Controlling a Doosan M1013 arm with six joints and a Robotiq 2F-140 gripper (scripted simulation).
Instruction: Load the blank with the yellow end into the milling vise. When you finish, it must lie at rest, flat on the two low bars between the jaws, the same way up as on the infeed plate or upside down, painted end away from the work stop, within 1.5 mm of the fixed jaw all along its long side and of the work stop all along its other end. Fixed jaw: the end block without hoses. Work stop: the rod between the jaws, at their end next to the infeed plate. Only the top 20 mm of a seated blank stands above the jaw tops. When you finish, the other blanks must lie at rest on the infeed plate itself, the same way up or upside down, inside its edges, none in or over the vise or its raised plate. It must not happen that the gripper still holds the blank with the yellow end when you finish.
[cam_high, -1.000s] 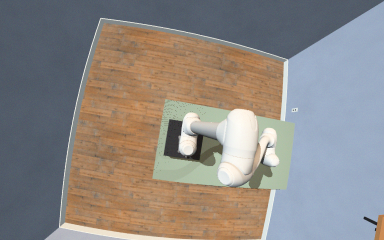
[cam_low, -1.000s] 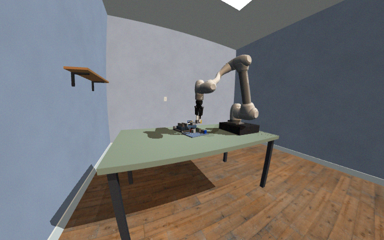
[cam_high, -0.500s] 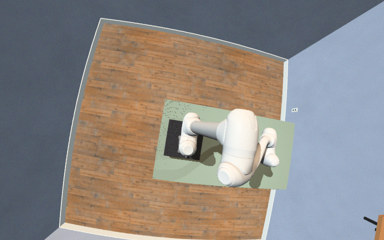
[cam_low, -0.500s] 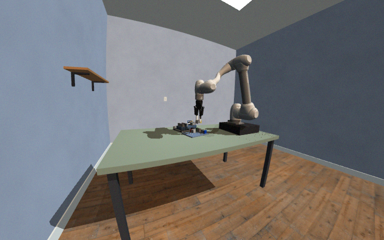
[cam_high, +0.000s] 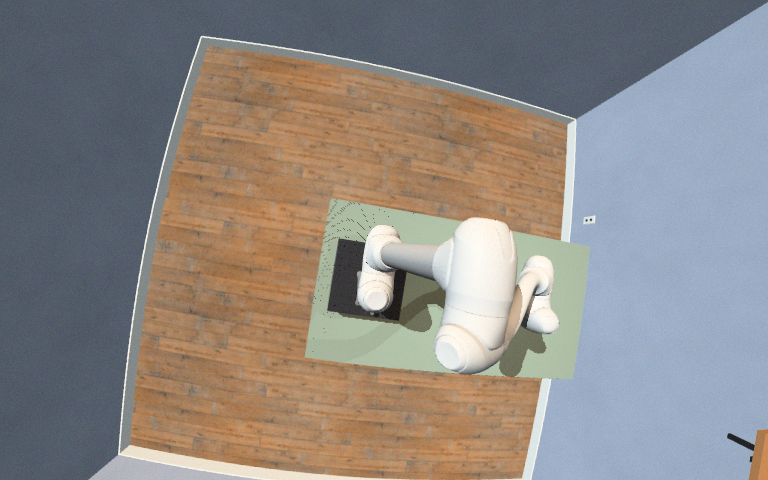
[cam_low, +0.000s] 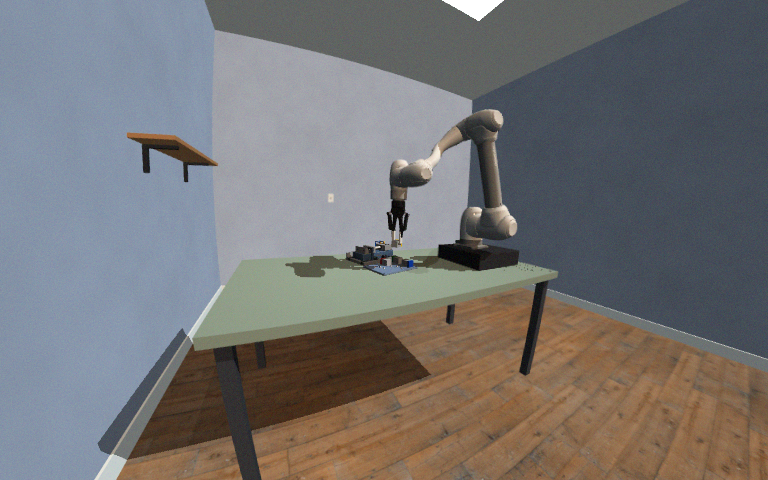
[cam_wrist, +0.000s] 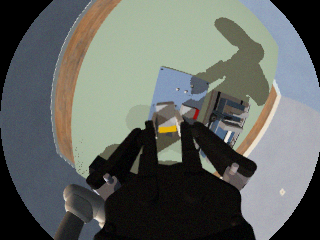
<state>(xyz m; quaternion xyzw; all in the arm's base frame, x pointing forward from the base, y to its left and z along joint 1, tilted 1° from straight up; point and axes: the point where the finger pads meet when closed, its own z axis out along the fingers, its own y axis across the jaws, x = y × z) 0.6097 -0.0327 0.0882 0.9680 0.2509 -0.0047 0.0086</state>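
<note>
Now: the blank with yellow end 30 mm below my hand. The rest, counted from my hand: red-ended blank (10 mm ahead, 90 mm to the right, 160 mm below); then blue-ended blank (90 mm behind, 10 mm to the right, 160 mm below); then blue infeed plate (10 mm ahead, 40 mm to the right, 180 mm below).
</note>
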